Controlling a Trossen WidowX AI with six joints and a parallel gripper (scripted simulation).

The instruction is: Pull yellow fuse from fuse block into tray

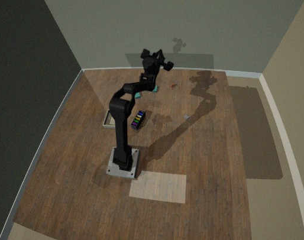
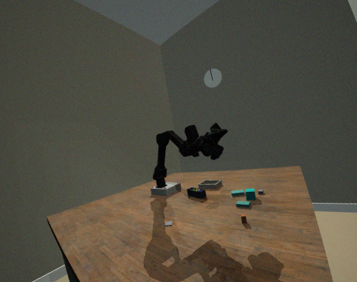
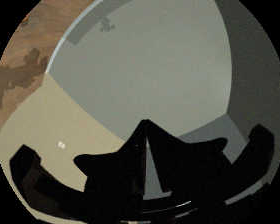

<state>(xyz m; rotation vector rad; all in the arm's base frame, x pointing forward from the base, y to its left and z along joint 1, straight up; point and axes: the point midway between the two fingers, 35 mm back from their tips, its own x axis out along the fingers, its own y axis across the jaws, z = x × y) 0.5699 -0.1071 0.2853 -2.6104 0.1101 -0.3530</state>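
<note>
My gripper tip is now 31 cm above the yellow fuse, 30 cm past it and 12 cm to the right of it. Also, from my gripper tip: red-brown block (32 cm below, 7 cm to the right, 4 cm ahead); then flat grey tile (33 cm below, 23 cm behind, 19 cm to the right); then grey tray (33 cm below, 31 cm behind, 30 cm to the left).
</note>
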